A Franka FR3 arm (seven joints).
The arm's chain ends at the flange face. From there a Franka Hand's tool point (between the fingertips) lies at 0.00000 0.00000 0.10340 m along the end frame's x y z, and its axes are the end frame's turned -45 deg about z.
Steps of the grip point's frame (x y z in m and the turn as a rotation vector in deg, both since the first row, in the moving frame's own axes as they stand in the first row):
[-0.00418, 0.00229, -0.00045, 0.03, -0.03, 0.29]
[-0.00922, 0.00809, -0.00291, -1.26, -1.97, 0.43]
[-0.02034, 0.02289, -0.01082, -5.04, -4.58, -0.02]
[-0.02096, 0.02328, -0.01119, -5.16, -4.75, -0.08]
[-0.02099, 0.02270, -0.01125, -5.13, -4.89, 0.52]
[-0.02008, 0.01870, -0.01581, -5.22, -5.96, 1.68]
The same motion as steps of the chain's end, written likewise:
[-0.00126, 0.00458, -0.00045, 0.00, -0.04, 0.29]
[0.00012, 0.00812, -0.00282, -2.28, -0.50, 0.43]
[0.00122, 0.01832, -0.01009, -6.80, 0.33, -0.02]
[0.00111, 0.01867, -0.01042, -7.01, 0.29, -0.08]
[0.00096, 0.01814, -0.01046, -7.09, 0.17, 0.52]
[0.00017, 0.01322, -0.01482, -7.91, -0.52, 1.68]

